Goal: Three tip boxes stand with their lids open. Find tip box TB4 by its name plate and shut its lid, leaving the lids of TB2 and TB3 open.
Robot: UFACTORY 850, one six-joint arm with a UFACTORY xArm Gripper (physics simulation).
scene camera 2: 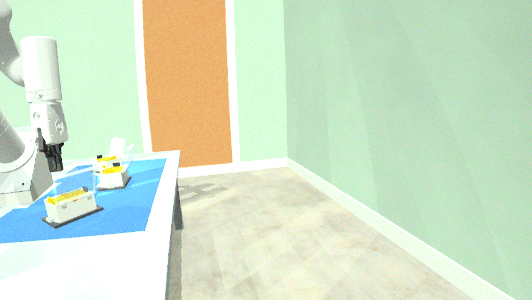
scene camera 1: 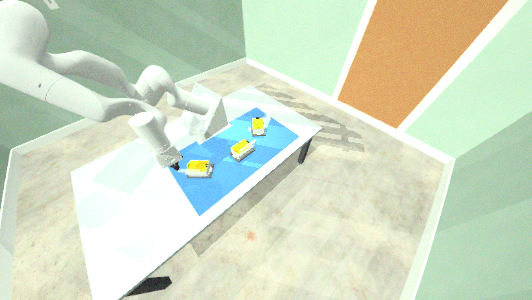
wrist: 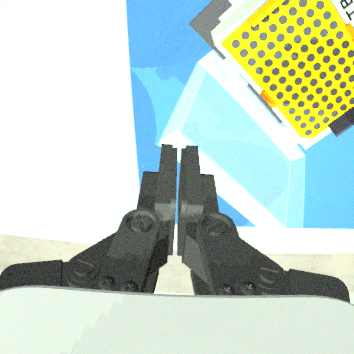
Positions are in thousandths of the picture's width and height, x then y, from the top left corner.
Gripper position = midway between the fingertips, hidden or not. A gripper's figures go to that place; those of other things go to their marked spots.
Labels:
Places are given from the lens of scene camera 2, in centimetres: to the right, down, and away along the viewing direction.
my gripper (scene camera 2: 108,572): -54, 6, 62
clear lid (scene camera 2: 148,615): -52, 10, 68

